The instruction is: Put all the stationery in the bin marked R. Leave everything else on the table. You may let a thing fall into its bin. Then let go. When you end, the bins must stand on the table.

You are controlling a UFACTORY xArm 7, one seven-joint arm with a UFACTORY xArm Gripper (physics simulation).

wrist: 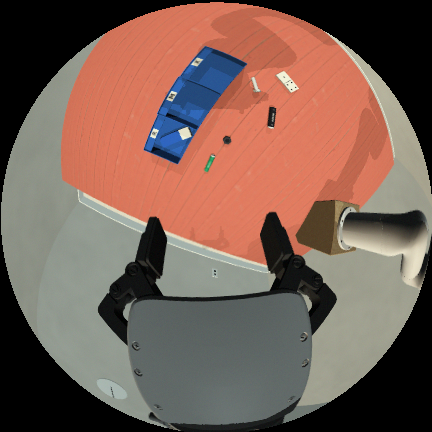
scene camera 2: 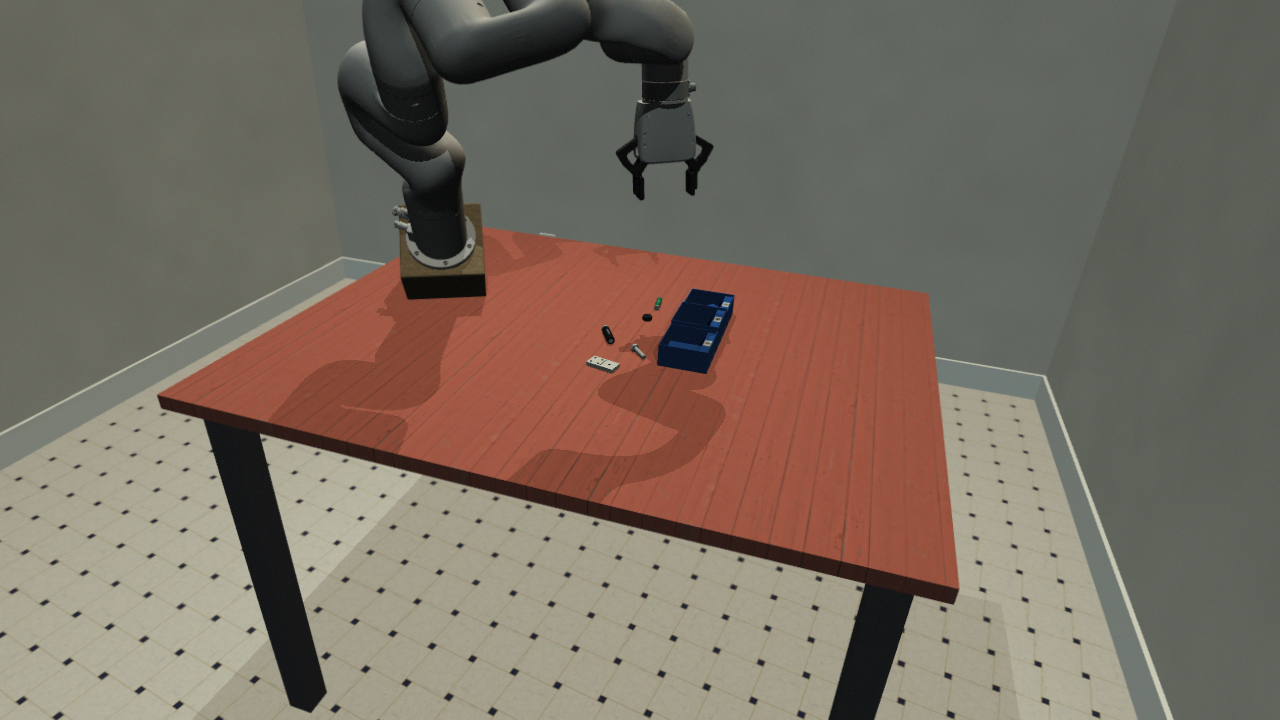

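Seen in the pictures: gripper, fingertip midpoint: (wrist: 212,225) (scene camera 2: 665,196); arm's base, link origin: (wrist: 347,227) (scene camera 2: 441,239).
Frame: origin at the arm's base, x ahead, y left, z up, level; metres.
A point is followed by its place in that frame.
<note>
The bin marked R (scene camera 2: 712,291) @[z -0.087, x 0.510, y 0.054 m] (wrist: 165,154) @[z -0.102, x 0.504, y 0.054 m] stands on the table at the far end of the blue bin row in the scene view. Inside it lies a block with a white end (wrist: 185,133) @[z -0.105, x 0.475, y -0.002 m] and a blue part, which looks like an eraser; it touches the bin's inside, but its exact tilt is unclear. My gripper (scene camera 2: 664,193) @[z 0.109, x 0.411, y 0.003 m] (wrist: 212,225) @[z 0.109, x 0.411, y 0.003 m] is open and empty, high above the table, beyond the R end of the row in the scene view.
Beside the bins lie a green battery (scene camera 2: 658,303) @[z -0.115, x 0.408, y 0.044 m] (wrist: 210,163) @[z -0.116, x 0.404, y 0.052 m], black nut (scene camera 2: 647,317) @[z -0.117, x 0.392, y -0.019 m] (wrist: 227,140) @[z -0.116, x 0.390, y -0.011 m], black battery (scene camera 2: 607,334) @[z -0.112, x 0.329, y -0.112 m] (wrist: 272,117) @[z -0.111, x 0.329, y -0.101 m], bolt (scene camera 2: 638,351) @[z -0.117, x 0.389, y -0.157 m] (wrist: 255,84) @[z -0.116, x 0.389, y -0.154 m] and domino (scene camera 2: 603,363) @[z -0.118, x 0.336, y -0.208 m] (wrist: 287,82) @[z -0.118, x 0.333, y -0.201 m]. Bins M (wrist: 172,96) @[z -0.083, x 0.518, y -0.074 m] and X (wrist: 197,62) @[z -0.090, x 0.502, y -0.156 m] adjoin R.
</note>
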